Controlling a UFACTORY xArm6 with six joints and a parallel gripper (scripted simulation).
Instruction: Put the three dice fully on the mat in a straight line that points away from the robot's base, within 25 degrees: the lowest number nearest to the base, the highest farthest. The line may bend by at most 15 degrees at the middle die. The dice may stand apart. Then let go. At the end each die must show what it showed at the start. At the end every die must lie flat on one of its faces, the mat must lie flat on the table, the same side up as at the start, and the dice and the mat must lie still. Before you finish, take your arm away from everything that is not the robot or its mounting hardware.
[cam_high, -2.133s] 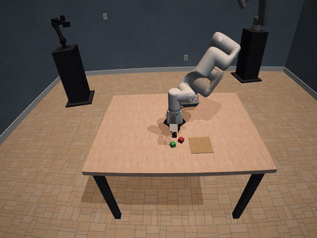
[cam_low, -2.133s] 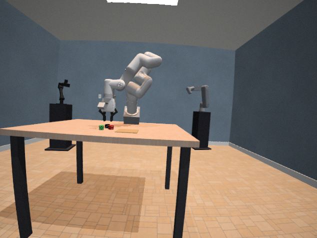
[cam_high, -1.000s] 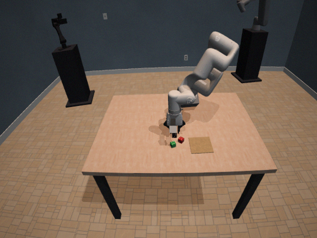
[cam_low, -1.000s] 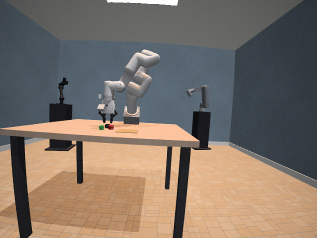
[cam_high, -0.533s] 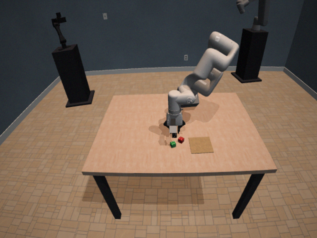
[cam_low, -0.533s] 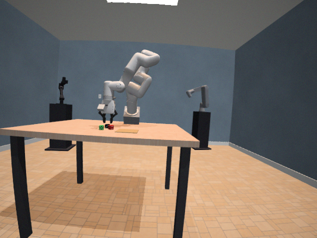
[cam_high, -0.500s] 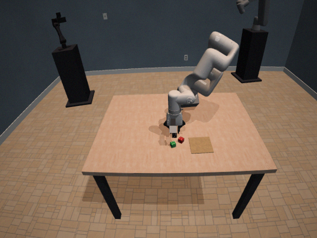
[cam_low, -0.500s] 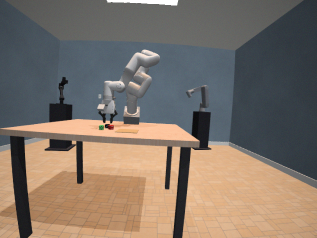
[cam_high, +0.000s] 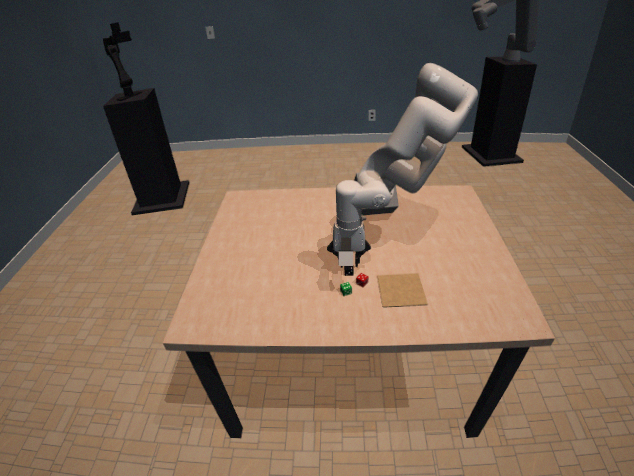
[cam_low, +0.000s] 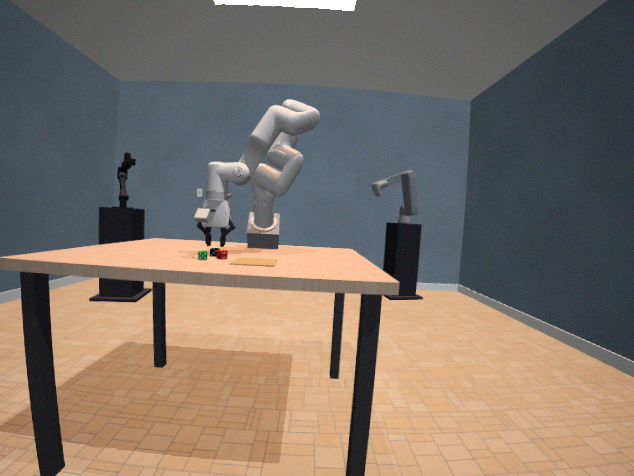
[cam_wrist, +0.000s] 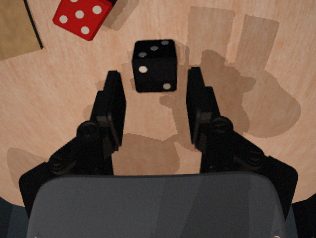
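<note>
The black die is 40 mm below my hand. Also, from my hand: green die 90 mm ahead, 30 mm to the right, 40 mm below; then tan mat 120 mm ahead, 150 mm to the left, 50 mm below; then red die 60 mm ahead, 30 mm to the left, 40 mm below.
</note>
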